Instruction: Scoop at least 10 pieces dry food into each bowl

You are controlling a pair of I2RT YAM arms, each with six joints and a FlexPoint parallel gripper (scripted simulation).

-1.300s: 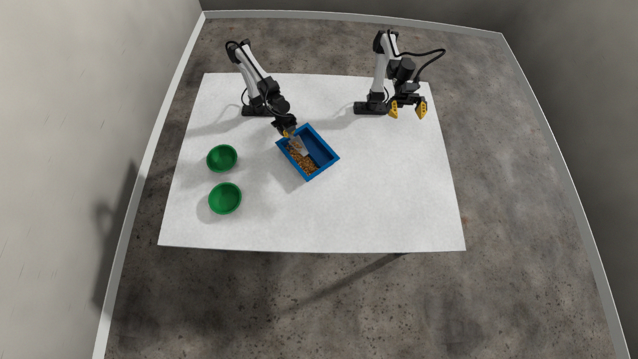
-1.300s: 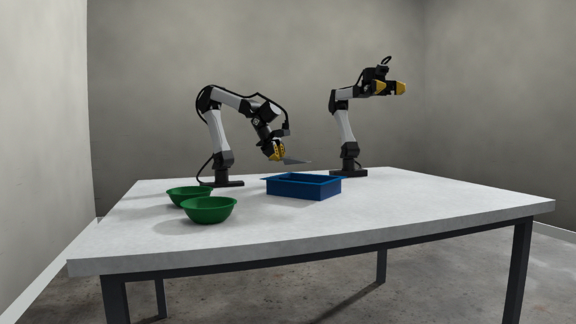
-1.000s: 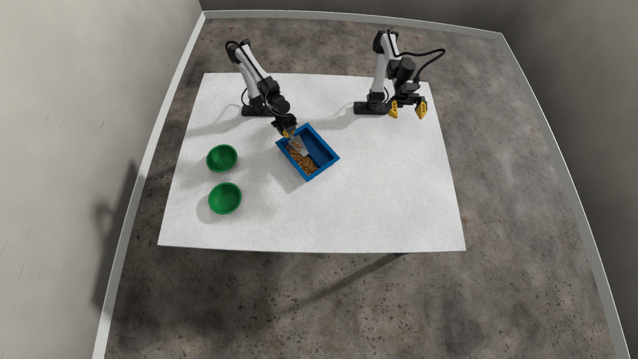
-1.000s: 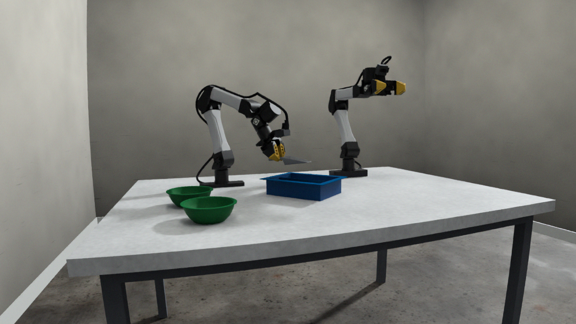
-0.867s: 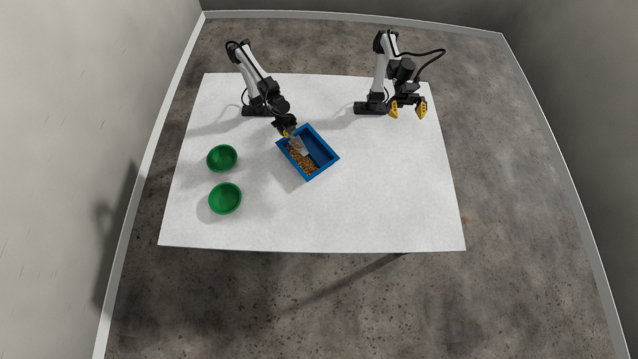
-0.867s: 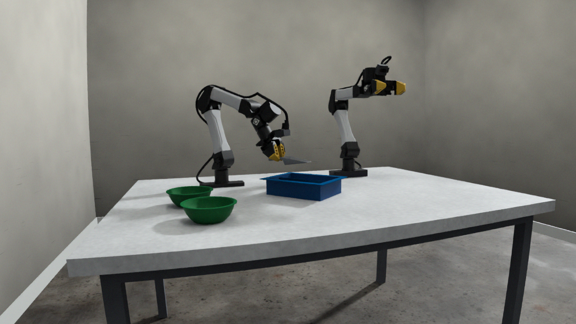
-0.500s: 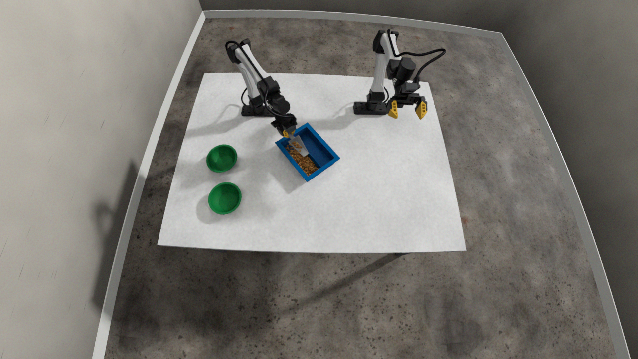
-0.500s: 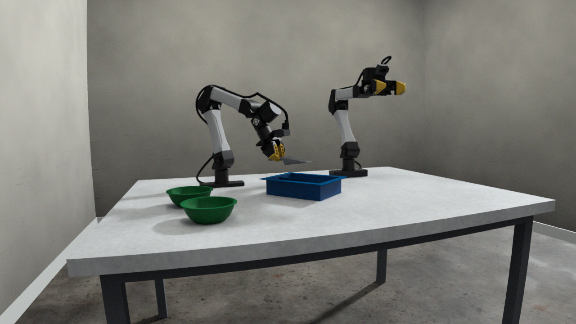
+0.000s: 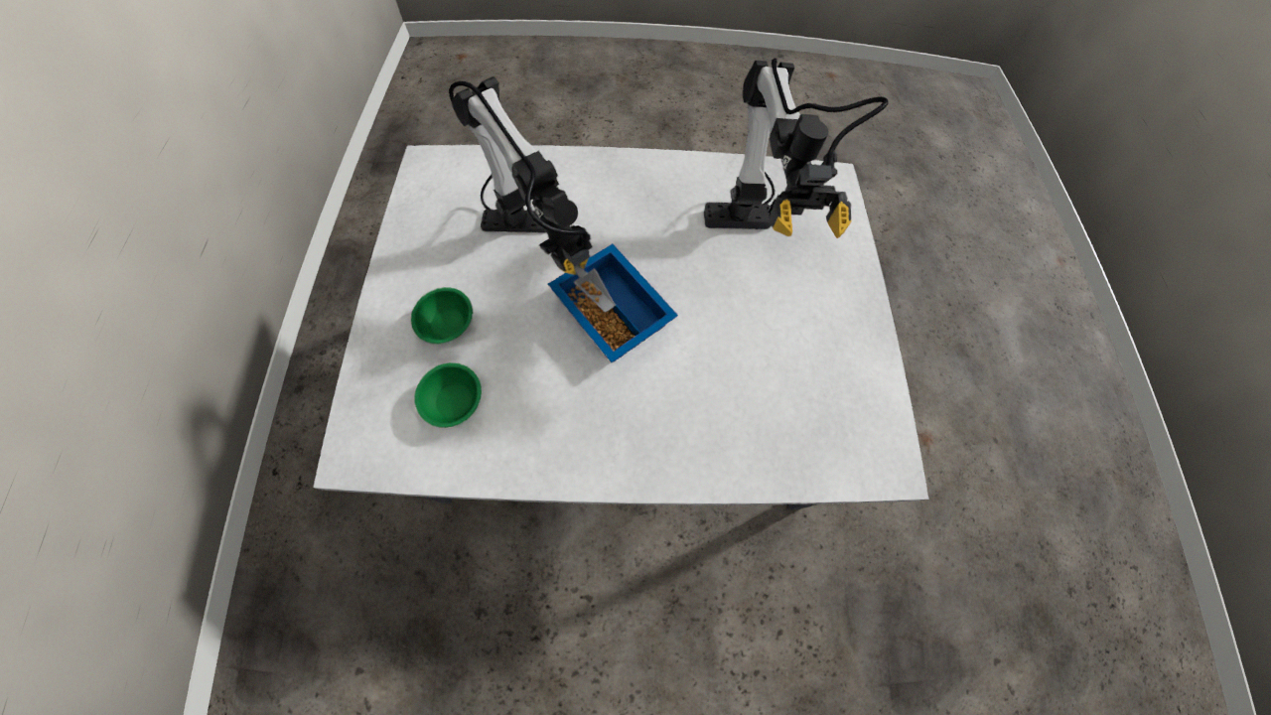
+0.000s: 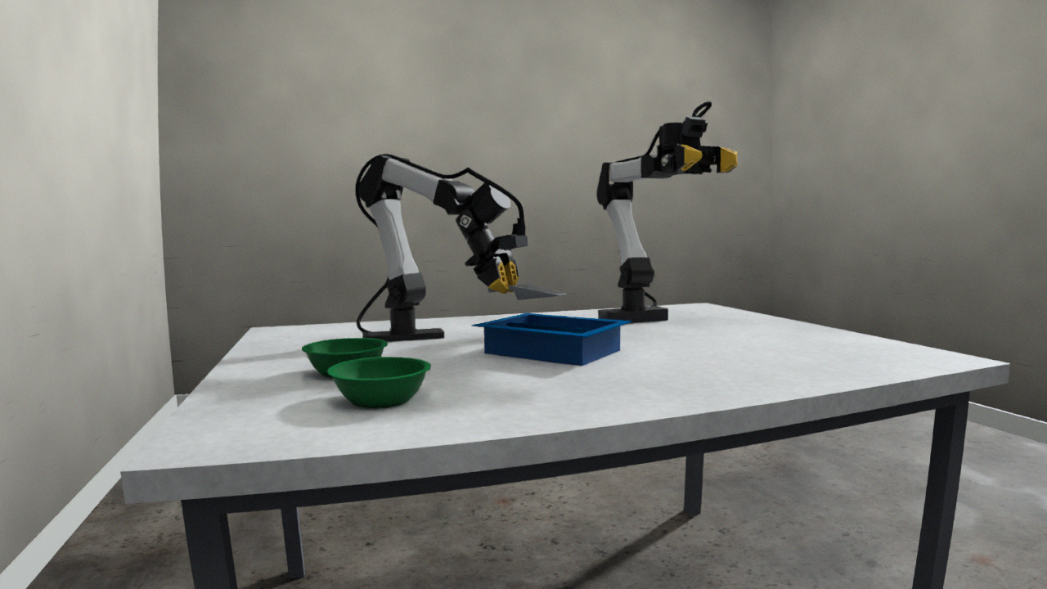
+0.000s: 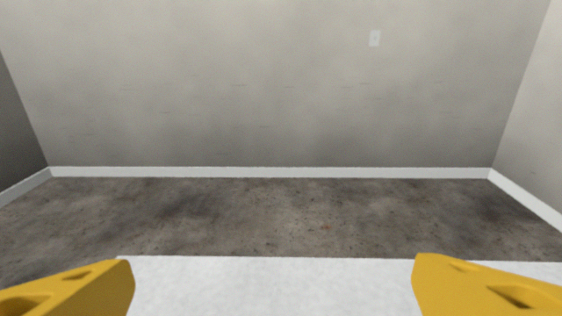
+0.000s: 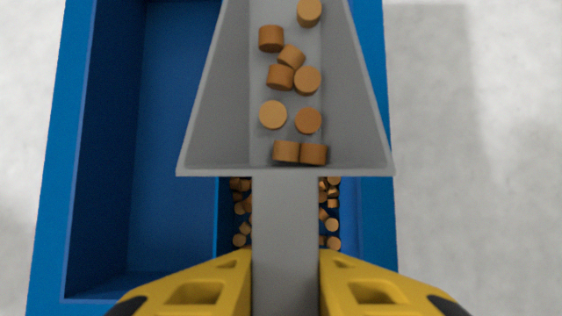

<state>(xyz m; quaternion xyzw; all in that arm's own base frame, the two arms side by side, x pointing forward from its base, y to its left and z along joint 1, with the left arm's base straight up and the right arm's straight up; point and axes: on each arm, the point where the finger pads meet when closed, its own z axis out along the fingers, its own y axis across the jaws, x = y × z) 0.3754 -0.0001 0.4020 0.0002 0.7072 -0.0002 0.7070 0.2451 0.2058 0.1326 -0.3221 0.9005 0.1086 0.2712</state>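
Observation:
My right gripper is now 40 mm short of the grey scoop, 30 mm to the right of it and 10 mm above it. The rest, counted from my right hand: blue box (90 mm below, 80 mm to the left, 50 mm ahead).

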